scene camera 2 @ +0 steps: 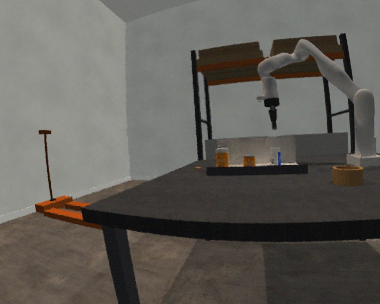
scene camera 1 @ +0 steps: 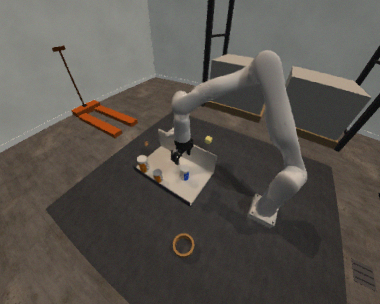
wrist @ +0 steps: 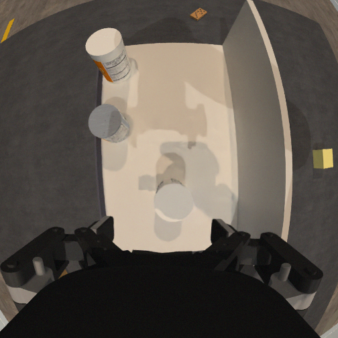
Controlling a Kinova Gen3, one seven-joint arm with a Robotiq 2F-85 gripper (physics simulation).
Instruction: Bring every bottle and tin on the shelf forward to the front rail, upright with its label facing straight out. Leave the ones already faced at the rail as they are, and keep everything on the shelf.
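Seen in the pictures: gripper, fingertip midpoint: (scene camera 2: 274, 129) (scene camera 1: 183, 159); arm's base at its link origin: (scene camera 2: 364, 155) (scene camera 1: 263, 208).
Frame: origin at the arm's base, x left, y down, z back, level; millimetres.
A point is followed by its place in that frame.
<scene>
A tall orange bottle with a white cap (scene camera 1: 143, 164) @(z -698, x 194, y -49 mm) (scene camera 2: 222, 158) @(z -714, x 210, y -31 mm) (wrist: 111, 57) and a short orange tin with a grey lid (scene camera 1: 158, 176) @(z -575, x 192, y -27 mm) (scene camera 2: 249, 161) @(z -592, x 206, y -14 mm) (wrist: 107, 124) stand upright by the front rail (scene camera 2: 257, 170) @(z -557, x 211, y 26 mm) of the white shelf (scene camera 1: 172, 185) @(z -498, x 162, y 33 mm) (wrist: 210, 65). Both show orange sides towards the front in scene camera 2. A white bottle with a blue label patch (scene camera 1: 185, 173) @(z -452, x 92, y -51 mm) (scene camera 2: 275, 156) @(z -473, x 99, y -22 mm) (wrist: 173, 201) stands upright, set back from the rail; its blue patch shows at its right side in scene camera 2. My gripper (scene camera 1: 176, 158) @(z -472, x 87, y -154 mm) (scene camera 2: 274, 128) @(z -472, x 87, y -154 mm) (wrist: 162, 229) is open and empty, above the shelf near the white bottle.
The shelf's upright back panel (scene camera 1: 204, 158) @(z -425, x -67, y -59 mm) (wrist: 255, 115) runs behind the bottles. A yellow cube (scene camera 1: 208, 139) @(z -539, x -317, y 9 mm) (wrist: 323, 158) lies behind it. A small brown tile (scene camera 1: 146, 143) @(z -919, x -5, y 39 mm) (scene camera 2: 198, 167) @(z -911, x 5, y 38 mm) (wrist: 198, 14) lies beyond the tall bottle's end. An orange ring (scene camera 1: 174, 245) @(z -270, x 410, y -2 mm) (scene camera 2: 348, 176) @(z -255, x 428, y 17 mm) lies in front of the shelf.
</scene>
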